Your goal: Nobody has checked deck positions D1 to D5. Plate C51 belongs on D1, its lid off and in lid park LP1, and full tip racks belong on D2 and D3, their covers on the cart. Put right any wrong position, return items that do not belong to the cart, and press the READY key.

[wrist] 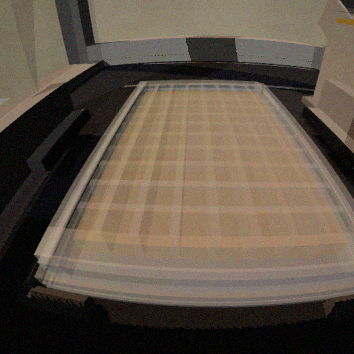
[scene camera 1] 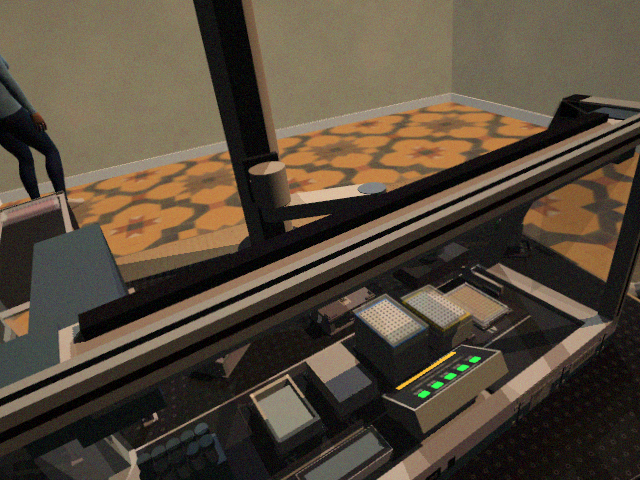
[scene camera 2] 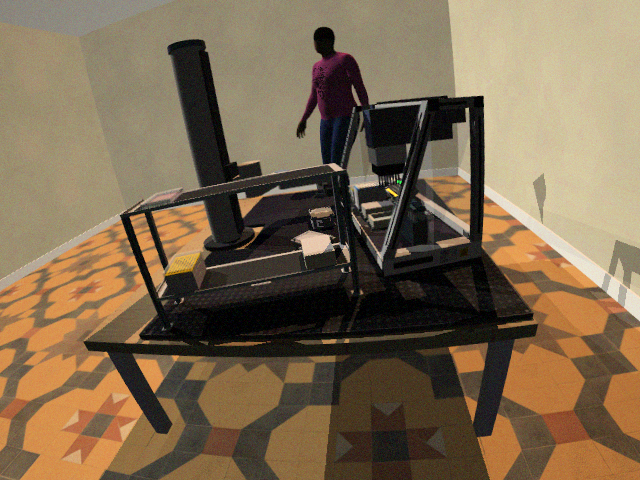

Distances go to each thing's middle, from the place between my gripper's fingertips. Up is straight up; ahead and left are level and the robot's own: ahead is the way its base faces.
Scene:
My hand is 2 cm past the tan well plate (wrist: 206,193), 1 cm to the left of it and 1 cm above it.

